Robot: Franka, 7 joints.
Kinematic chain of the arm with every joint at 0, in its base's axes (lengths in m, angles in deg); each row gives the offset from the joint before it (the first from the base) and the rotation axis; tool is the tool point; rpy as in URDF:
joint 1: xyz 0 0 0.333 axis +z
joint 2: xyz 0 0 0 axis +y
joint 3: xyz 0 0 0.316 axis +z
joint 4: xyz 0.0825 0 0 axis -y
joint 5: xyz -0.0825 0 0.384 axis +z
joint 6: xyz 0 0 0 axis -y
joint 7: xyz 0.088 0 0 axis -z
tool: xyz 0 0 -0.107 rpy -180 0 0
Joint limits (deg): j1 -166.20..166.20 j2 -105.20..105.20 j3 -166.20..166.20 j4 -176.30..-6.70 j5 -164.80..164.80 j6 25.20..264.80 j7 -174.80..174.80
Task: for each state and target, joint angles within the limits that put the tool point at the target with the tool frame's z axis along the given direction. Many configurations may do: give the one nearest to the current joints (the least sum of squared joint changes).
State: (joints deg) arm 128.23 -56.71 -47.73 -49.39 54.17 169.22 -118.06
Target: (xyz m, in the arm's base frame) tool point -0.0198 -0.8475 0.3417 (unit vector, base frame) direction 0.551 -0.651 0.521
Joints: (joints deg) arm 64.29 -95.24 -76.49 -41.07 36.83 143.85 -118.06
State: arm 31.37 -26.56 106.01 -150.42 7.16 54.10 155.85
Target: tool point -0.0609 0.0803 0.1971 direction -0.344 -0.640 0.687
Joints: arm -0.91 -59.83 136.60 -159.59 19.96 31.05 155.85
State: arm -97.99 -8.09 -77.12 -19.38 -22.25 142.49 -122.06
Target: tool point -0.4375 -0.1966 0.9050 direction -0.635 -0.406 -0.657
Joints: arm -86.47 -15.36 -52.94 -69.27 -15.65 109.52 -122.06
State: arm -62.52 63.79 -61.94 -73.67 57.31 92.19 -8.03
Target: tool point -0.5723 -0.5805 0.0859 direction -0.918 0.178 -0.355
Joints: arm -112.99 105.20 -82.68 -33.15 15.16 138.71 -8.03
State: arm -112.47 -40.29 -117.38 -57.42 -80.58 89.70 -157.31
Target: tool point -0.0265 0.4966 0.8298 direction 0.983 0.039 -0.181
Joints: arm -123.60 1.23 -129.54 -75.64 -82.48 73.12 -157.31
